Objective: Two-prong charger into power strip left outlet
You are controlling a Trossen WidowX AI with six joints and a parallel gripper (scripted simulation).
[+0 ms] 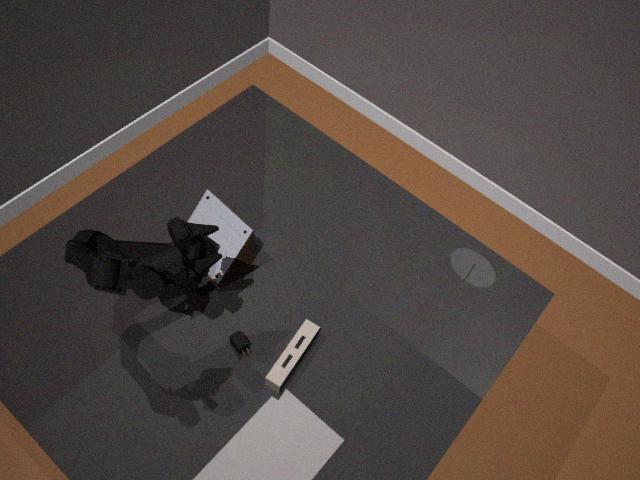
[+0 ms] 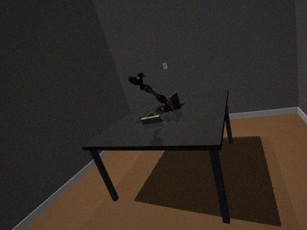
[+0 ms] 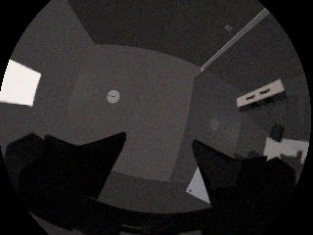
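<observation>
My gripper tip is 90 mm short of the dark charger, 30 mm to the left of it and 390 mm above it.
</observation>
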